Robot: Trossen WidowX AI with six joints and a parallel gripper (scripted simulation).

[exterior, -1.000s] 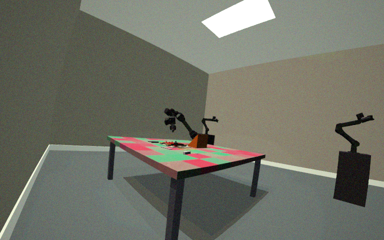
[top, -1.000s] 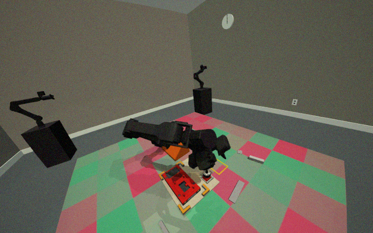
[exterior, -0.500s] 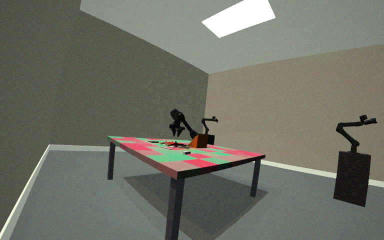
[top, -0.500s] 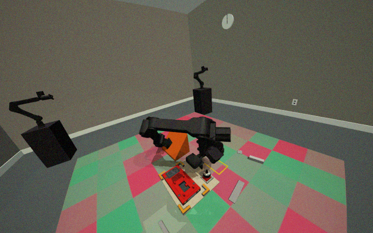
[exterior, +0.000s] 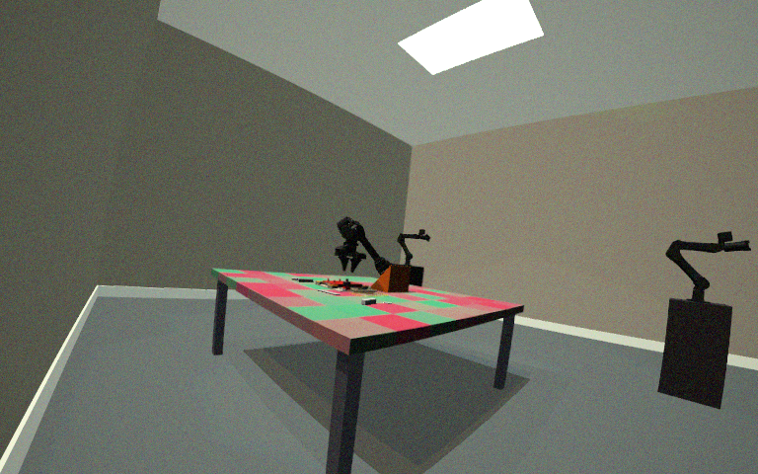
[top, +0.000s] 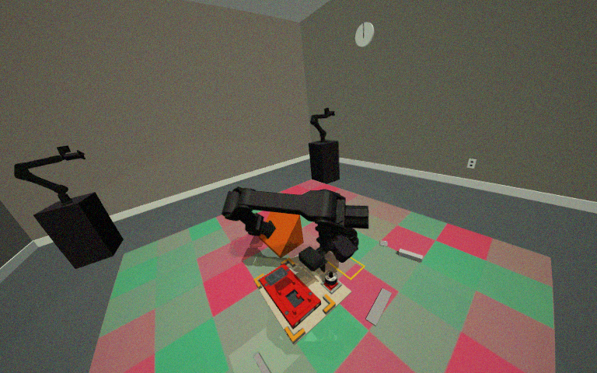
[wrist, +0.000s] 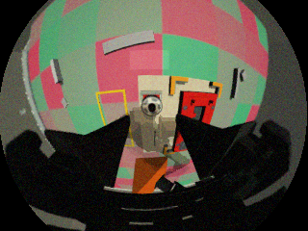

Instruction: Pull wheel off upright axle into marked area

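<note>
Right now the black wheel is 6 cm below my gripper tip. From my gripper tip the other things lie so: upright axle: 6 cm below.
</note>
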